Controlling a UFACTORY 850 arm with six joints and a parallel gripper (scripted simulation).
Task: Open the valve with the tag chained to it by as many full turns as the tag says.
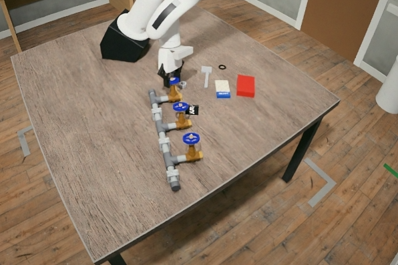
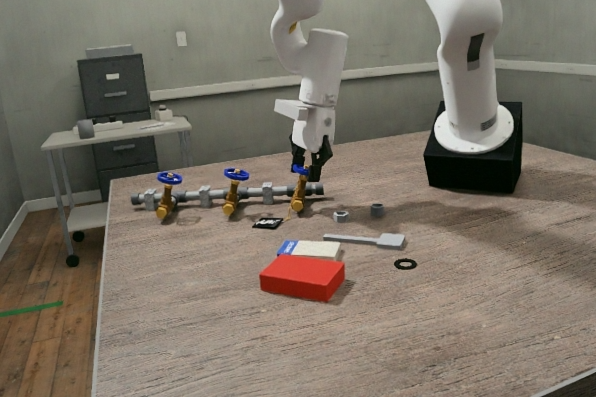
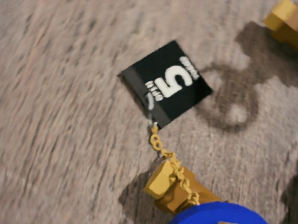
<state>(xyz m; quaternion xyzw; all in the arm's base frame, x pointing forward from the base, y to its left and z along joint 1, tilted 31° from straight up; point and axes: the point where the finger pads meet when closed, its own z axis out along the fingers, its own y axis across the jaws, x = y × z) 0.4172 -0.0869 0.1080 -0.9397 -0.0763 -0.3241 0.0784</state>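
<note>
Right now my hand is 50 mm past the grey hex nut, 90 mm to the right of it and 90 mm above it. Round my hand: grey cap (130 mm behind, 90 mm to the left, 100 mm below); grey t-shaped tool (50 mm behind, 230 mm to the left, 100 mm below); black tag (100 mm ahead, 40 mm to the left, 100 mm below).
</note>
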